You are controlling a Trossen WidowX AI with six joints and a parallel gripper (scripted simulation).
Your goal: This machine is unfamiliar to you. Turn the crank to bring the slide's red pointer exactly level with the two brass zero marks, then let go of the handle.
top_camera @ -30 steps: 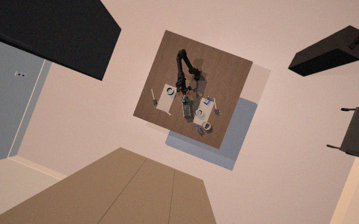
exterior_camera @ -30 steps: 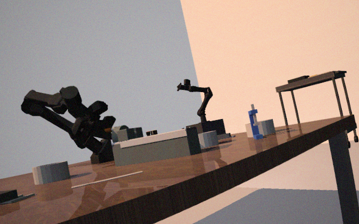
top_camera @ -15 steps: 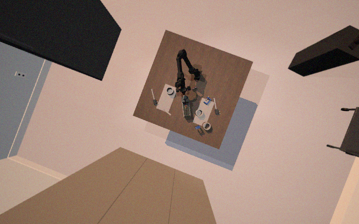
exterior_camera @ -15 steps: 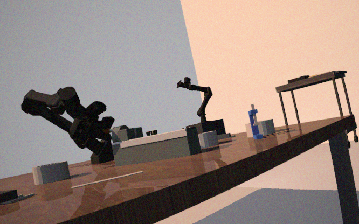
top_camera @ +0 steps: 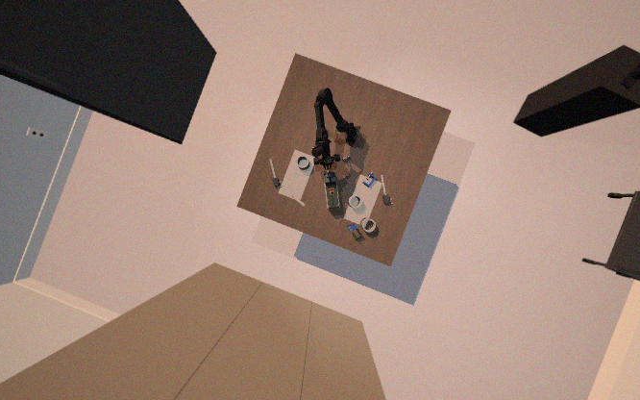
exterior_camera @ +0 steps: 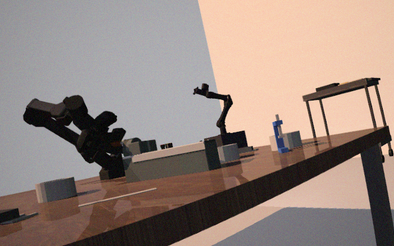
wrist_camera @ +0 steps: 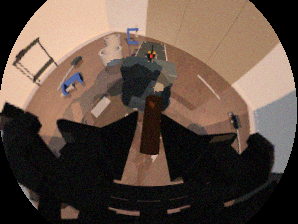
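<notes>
My gripper tip is now 3 cm below the crank handle, 1 cm to the left of it and 1 cm past it. The rest, counted from my gripper tip: red pointer (11 cm ahead, 9 cm to the left, 1 cm below); thin white rod (31 cm ahead, 11 cm to the right, 9 cm below).
</notes>
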